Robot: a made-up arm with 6 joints.
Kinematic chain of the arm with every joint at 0, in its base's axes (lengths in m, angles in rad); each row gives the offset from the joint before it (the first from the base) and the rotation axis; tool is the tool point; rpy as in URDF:
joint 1: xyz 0 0 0.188 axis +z
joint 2: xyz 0 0 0 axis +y
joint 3: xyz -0.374 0 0.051 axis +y
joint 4: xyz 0.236 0 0.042 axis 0.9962 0 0.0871
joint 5: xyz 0 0 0 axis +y
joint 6: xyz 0.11 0 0.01 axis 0.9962 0 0.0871
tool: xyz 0 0 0 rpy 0 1.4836 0
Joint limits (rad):
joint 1: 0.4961..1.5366
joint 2: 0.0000..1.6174
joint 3: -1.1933..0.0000
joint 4: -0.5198..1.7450
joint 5: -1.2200..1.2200
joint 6: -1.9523..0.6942
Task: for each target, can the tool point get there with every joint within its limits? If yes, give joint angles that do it. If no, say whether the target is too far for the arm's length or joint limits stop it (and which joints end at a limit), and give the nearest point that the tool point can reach.
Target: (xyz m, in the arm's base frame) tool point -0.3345 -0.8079 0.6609
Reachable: no: too far | nearest point -0.1587 -0.3833 0.5396 | short by 0.475 m
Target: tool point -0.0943 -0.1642 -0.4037
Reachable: no: joint limits stop it (at a limit: joint 2, joint 3, joint 5) | nearest point -0.0452 -0.0787 0.1811 | short by 0.593 m
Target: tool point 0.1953 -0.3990 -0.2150
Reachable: no: joint limits stop it (at a limit: joint 1, joint 2, joint 3, joint 5) | nearest point 0.0388 -0.0930 0.1900 | short by 0.531 m
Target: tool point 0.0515 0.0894 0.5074
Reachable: yes | joints 0.7076 0.7492 -0.7879 0.7586 0.4742 -1.0069
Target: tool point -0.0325 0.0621 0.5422
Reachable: yes | joints 1.2477 0.6274 -0.8226 1.1732 0.5227 -1.1893
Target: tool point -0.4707 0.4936 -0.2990
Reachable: no: too far | nearest point -0.0552 0.2127 0.2606 | short by 0.751 m
